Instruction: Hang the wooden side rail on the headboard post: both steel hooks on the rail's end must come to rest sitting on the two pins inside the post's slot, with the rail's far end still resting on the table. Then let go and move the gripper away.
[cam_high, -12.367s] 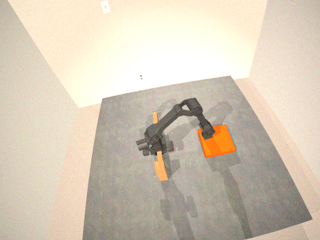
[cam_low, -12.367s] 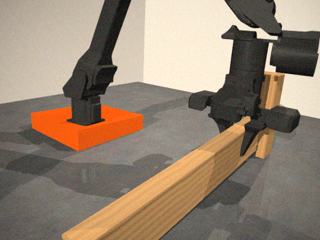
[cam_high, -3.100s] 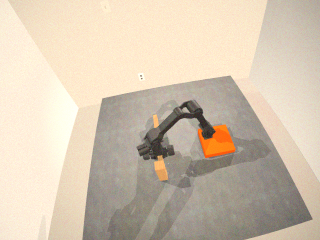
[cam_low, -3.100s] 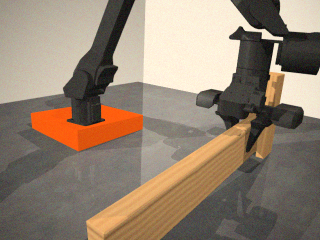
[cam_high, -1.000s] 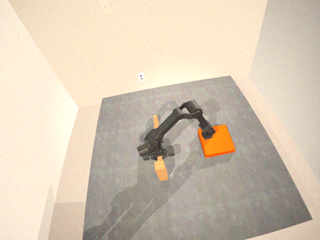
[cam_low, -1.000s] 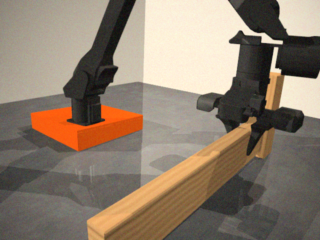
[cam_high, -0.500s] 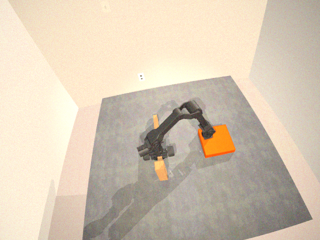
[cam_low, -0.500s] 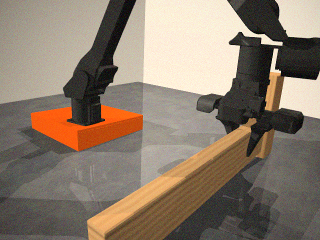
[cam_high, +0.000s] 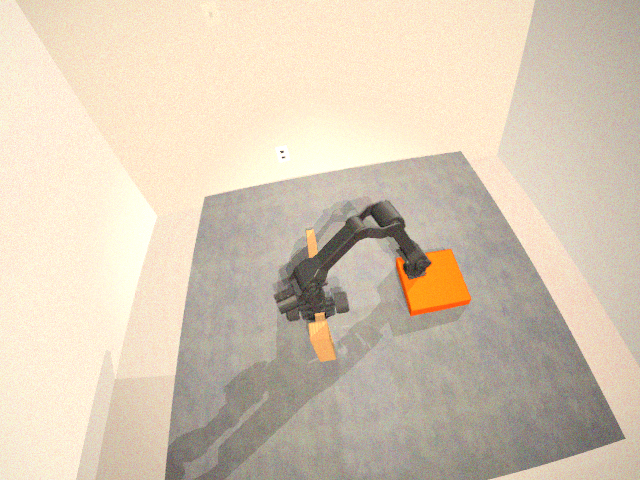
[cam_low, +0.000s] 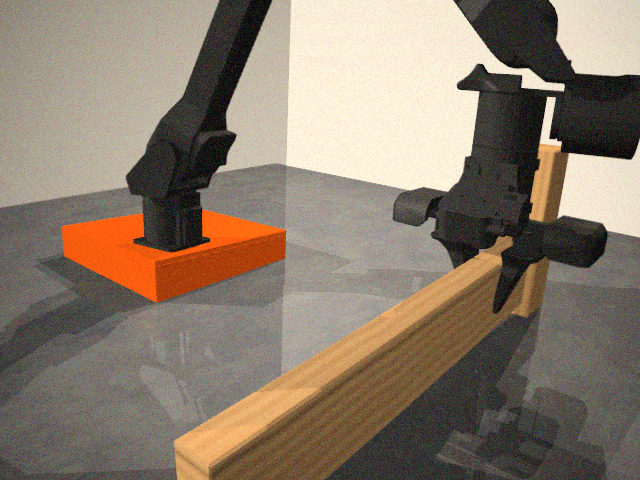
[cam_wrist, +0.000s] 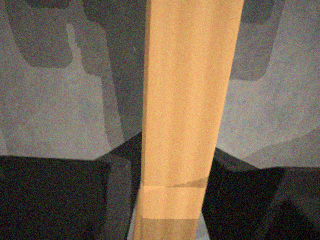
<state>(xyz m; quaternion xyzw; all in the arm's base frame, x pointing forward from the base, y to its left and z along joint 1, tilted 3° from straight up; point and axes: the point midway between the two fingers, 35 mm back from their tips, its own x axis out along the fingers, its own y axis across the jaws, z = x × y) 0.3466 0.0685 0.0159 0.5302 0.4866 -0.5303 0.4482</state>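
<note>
My gripper tip is 1 cm short of the headboard post, 10 cm to the right of it and 5 cm below it.
</note>
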